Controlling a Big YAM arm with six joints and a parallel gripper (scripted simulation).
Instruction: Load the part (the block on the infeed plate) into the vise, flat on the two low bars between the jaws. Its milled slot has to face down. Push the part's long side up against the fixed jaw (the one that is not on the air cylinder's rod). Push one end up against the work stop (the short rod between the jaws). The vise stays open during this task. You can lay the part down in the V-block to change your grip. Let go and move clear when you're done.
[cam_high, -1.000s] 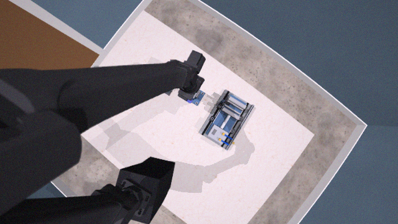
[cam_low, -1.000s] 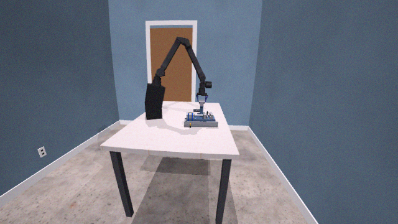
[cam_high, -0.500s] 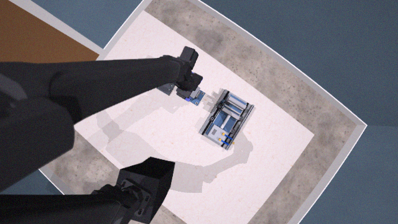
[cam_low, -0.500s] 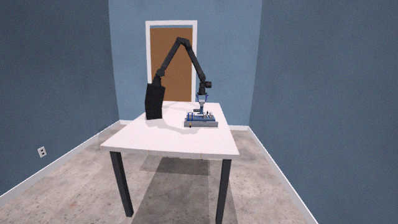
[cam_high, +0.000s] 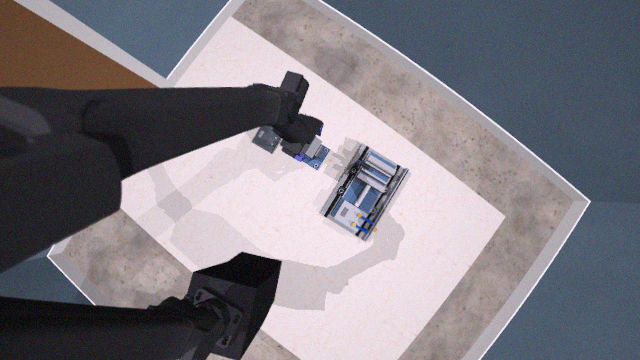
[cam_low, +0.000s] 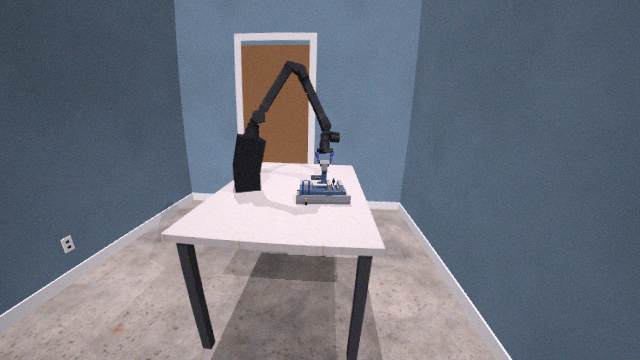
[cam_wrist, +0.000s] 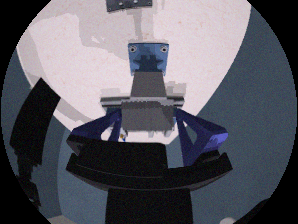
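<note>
Now: the part 1 cm below my hand. From my hand the other things lie so: dark square plate: 19 cm to the left, 16 cm below, 2 cm behind.
</note>
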